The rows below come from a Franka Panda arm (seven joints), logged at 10 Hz.
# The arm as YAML. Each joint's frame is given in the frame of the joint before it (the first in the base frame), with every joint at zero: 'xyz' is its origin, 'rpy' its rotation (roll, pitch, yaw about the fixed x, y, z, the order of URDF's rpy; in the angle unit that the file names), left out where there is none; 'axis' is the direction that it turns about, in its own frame. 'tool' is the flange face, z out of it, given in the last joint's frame.
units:
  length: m
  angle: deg
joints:
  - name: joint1
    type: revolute
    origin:
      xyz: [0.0, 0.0, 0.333]
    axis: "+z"
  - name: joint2
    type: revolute
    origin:
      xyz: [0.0, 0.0, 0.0]
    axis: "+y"
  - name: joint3
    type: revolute
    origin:
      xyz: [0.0, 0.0, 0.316]
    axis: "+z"
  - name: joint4
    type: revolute
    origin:
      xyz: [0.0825, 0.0, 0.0]
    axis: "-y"
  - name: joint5
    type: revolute
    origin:
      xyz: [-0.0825, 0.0, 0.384]
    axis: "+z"
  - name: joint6
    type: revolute
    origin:
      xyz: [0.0, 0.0, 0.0]
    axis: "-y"
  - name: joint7
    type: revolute
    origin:
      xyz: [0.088, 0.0, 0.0]
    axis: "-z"
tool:
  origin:
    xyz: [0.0, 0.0, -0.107]
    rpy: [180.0, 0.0, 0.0]
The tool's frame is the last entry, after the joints.
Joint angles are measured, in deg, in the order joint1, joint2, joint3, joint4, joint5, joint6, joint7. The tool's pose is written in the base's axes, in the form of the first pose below.
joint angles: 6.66 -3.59 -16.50 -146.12 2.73 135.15 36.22
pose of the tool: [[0.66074, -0.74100, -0.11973, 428.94], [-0.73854, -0.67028, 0.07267, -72.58], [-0.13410, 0.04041, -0.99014, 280.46], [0, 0, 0, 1]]
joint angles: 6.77 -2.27 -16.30 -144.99 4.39 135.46 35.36
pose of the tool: [[0.65903, -0.74345, -0.11387, 436.04], [-0.73915, -0.66819, 0.08469, -71.54], [-0.13905, 0.02835, -0.98988, 278.52], [0, 0, 0, 1]]
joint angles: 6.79 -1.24 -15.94 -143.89 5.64 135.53 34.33
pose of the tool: [[0.66488, -0.73901, -0.10864, 442.79], [-0.73332, -0.67346, 0.09319, -69.75], [-0.14203, 0.01771, -0.98970, 278.09], [0, 0, 0, 1]]
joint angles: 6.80 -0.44 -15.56 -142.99 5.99 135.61 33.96
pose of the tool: [[0.67145, -0.73354, -0.10527, 448.45], [-0.72787, -0.67949, 0.09215, -67.72], [-0.13912, 0.01475, -0.99017, 278.00], [0, 0, 0, 1]]
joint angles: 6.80 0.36 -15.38 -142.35 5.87 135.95 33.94
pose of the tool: [[0.67530, -0.73033, -0.10294, 452.65], [-0.72546, -0.68289, 0.08577, -67.24], [-0.13294, 0.01676, -0.99098, 276.48], [0, 0, 0, 1]]
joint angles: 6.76 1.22 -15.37 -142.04 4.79 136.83 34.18
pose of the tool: [[0.68265, -0.72382, -0.10038, 455.43], [-0.72117, -0.68948, 0.06731, -68.51], [-0.11793, 0.02644, -0.99267, 272.98], [0, 0, 0, 1]]
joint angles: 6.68 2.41 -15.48 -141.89 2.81 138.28 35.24
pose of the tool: [[0.68680, -0.72018, -0.09823, 457.68], [-0.72067, -0.69230, 0.03690, -71.23], [-0.09458, 0.04544, -0.99448, 266.63], [0, 0, 0, 1]]
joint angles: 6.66 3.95 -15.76 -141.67 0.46 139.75 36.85
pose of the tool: [[0.68687, -0.71979, -0.10055, 459.75], [-0.72329, -0.69054, 0.00244, -74.75], [-0.07120, 0.07105, -0.99493, 258.01], [0, 0, 0, 1]]
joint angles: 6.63 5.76 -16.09 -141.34 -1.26 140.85 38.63
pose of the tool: [[0.67782, -0.72692, -0.11022, 461.17], [-0.73297, -0.67984, -0.02389, -78.60], [-0.05757, 0.09698, -0.99362, 247.44], [0, 0, 0, 1]]
